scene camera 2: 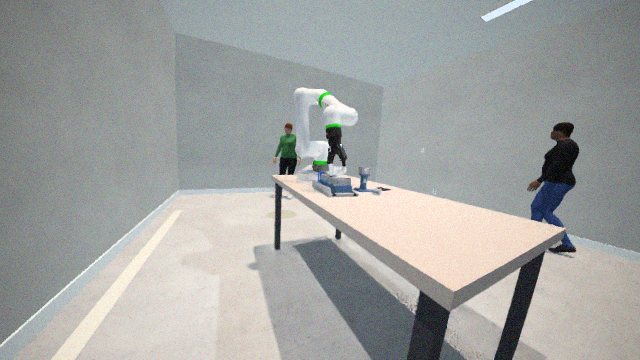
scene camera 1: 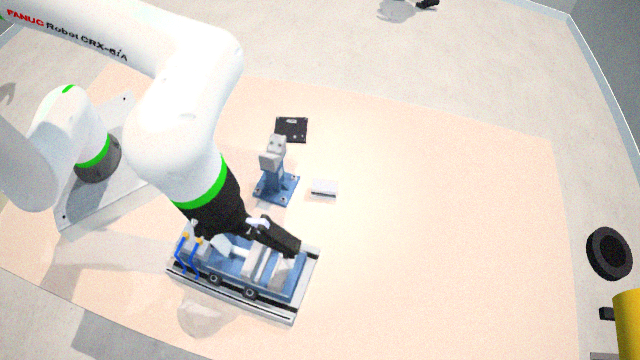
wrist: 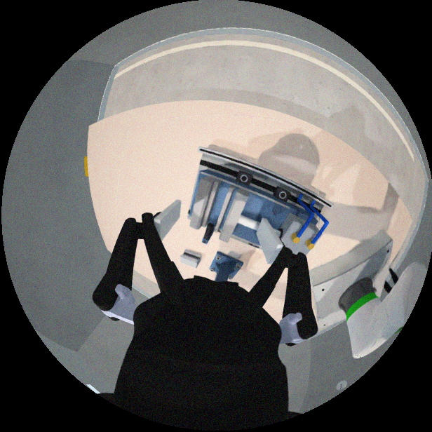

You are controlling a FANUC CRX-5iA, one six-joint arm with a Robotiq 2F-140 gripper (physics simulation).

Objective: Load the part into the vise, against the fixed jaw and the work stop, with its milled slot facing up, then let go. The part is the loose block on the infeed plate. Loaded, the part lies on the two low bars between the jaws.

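Where they show: gripper, fingertip midpoint: [scene camera 2: 337,173] [scene camera 1: 259,256]; arm's base at its link origin: [scene camera 2: 321,169] [scene camera 1: 97,158].
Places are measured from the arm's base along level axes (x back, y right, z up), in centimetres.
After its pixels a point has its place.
The part, a small light-grey block [scene camera 1: 324,189] @(x -58.6, y -16.0, z -5.3 cm) [wrist: 190,258], lies on the table beside the blue stand; a dark line runs along its side facing the vise. I cannot tell its infeed plate apart from it. The vise [scene camera 1: 220,262] @(x -44.6, y 10.4, z -3.1 cm) [scene camera 2: 341,189] @(x -60.8, y 8.1, z -5.1 cm) [wrist: 265,211] has a blue body; its fixed jaw [scene camera 1: 280,275] [wrist: 201,204] and moving jaw [scene camera 1: 251,261] [wrist: 233,218] stand apart, with light bars between them. The black work stop [wrist: 208,233] is at the jaws' side. My gripper [scene camera 1: 256,247] @(x -53.2, y 7.9, z 2.9 cm) [scene camera 2: 337,170] @(x -53.2, y 7.9, z 2.9 cm) [wrist: 220,217] is open and empty above the vise, covering part of it in scene camera 1.
A blue stand [scene camera 1: 273,181] @(x -47.0, y -13.0, z -4.1 cm) [scene camera 2: 364,181] @(x -48.2, y -14.4, z -2.4 cm) [wrist: 226,266] with a grey head rises near the part. A black plate [scene camera 1: 291,129] @(x -43.3, y -33.0, z -8.2 cm) lies behind it. Blue hoses [scene camera 1: 192,260] [wrist: 320,227] with yellow ends rise at the vise's robot side. Two people stand beyond the table.
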